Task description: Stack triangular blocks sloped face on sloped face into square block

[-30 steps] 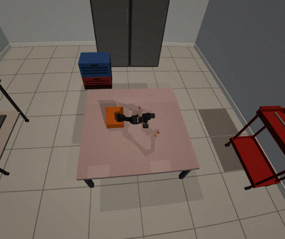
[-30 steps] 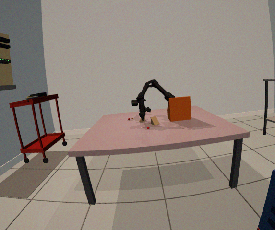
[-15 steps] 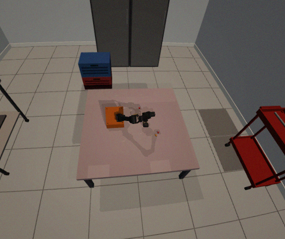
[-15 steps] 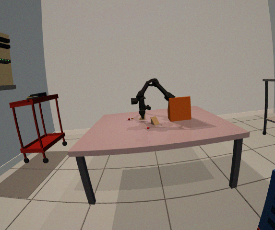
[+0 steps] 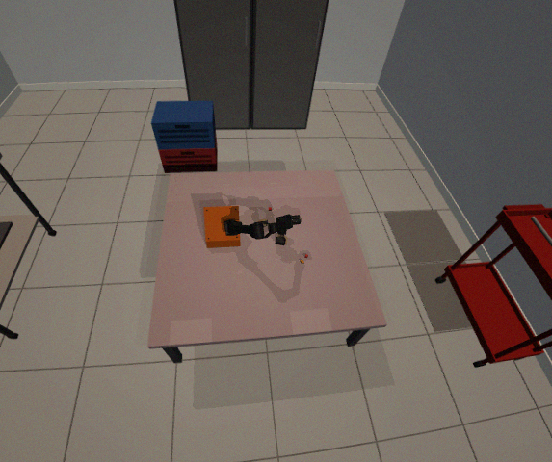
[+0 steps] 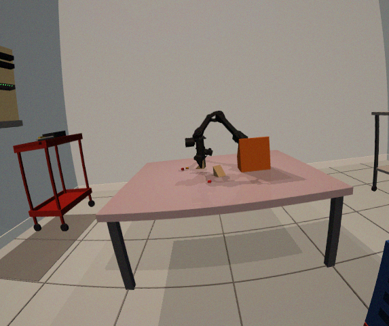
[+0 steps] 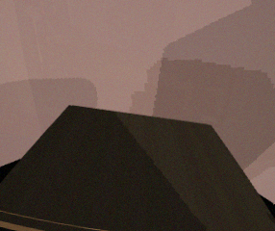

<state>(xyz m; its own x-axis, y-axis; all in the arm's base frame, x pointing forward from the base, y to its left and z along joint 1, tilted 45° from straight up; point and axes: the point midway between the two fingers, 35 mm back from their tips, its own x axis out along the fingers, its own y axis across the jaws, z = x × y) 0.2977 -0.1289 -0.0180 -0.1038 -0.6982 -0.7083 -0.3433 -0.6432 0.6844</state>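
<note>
Now: gripper tip 10 mm below the tan triangular block. Also, from my gripper tip: orange cube: 100 mm ahead, 170 mm to the right, 30 mm below.
</note>
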